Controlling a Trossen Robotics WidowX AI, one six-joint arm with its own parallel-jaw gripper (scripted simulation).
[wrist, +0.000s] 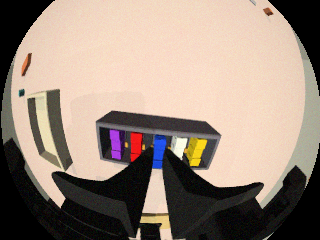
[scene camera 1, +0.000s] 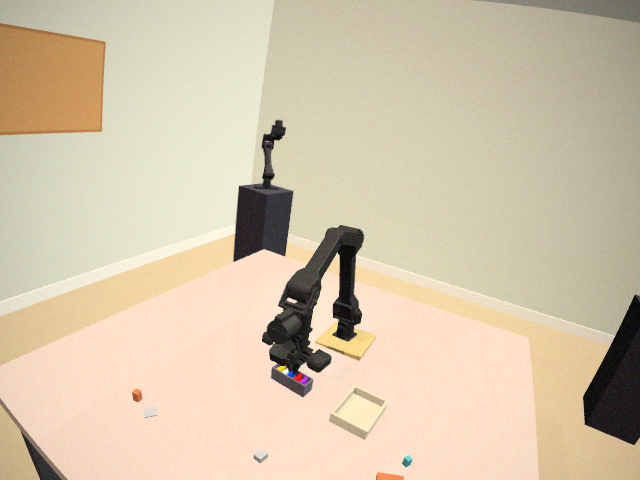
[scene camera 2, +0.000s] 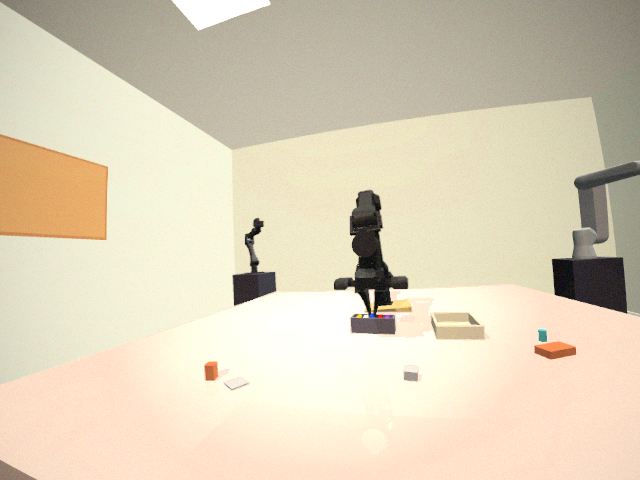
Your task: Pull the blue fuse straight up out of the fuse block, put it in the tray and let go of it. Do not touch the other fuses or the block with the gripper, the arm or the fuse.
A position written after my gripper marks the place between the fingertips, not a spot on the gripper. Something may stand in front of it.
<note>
I see my gripper [scene camera 2: 372, 316] and a beige tray [wrist: 44, 113].
My gripper shows as well in the wrist view [wrist: 158, 152] and in scene camera 1 [scene camera 1: 292, 373].
</note>
